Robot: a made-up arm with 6 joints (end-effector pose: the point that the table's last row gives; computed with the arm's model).
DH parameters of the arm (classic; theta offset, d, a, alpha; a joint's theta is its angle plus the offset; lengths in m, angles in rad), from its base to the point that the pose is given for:
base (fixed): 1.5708 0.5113 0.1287 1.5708
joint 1: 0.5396 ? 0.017 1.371
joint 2: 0 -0.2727 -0.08 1.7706
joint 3: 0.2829 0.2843 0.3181 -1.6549
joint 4: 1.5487 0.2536 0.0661 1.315
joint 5: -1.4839 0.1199 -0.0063 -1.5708
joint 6: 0 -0.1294 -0.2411 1.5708
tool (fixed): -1.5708 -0.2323 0 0
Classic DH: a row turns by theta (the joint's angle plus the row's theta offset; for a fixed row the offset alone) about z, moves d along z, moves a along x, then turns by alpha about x.
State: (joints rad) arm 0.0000 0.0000 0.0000 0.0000 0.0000 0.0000
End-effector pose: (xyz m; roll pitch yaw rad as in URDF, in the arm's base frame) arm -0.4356 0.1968 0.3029 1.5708 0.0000 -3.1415
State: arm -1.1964 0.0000 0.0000 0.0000 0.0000 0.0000
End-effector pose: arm -0.4356 -0.0404 0.3718 2.7672 0.0000 -3.1415
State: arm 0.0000 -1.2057 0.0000 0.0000 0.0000 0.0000
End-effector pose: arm -0.1136 -0.1335 0.1811 2.0843 0.3716 -1.9936
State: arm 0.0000 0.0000 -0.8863 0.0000 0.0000 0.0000
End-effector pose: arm -0.4356 0.4154 0.6529 0.6845 0.0001 3.1416
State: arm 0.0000 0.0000 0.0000 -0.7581 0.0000 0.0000
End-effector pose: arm -0.2970 0.1853 0.3120 1.6972 0.1524 -2.3988
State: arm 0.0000 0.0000 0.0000 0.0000 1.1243 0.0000
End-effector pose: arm -0.5852 0.1968 0.5602 1.5709 -1.1243 3.1416
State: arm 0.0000 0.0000 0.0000 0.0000 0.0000 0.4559
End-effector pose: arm -0.4356 0.3266 0.2253 1.1149 0.0000 -3.1415
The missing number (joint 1, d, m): -0.0549
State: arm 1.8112 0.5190 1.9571 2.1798 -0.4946 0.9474
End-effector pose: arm -0.6401 0.1852 -0.1701 1.2633 0.2501 1.5404
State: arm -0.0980 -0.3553 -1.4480 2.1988 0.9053 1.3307
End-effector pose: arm -0.1341 0.3275 1.0885 2.8652 -0.4439 -0.8374
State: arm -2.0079 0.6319 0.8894 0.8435 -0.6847 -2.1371
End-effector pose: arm -0.3559 -0.0762 0.1588 0.7786 0.2287 -2.3484
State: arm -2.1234 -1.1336 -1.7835 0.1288 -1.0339 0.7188
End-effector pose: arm -0.5610 0.5679 0.2043 1.2942 -0.1674 -2.8525
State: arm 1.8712 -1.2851 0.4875 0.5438 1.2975 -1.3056
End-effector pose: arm -0.1140 0.1360 0.2504 1.5947 0.0717 -2.7636
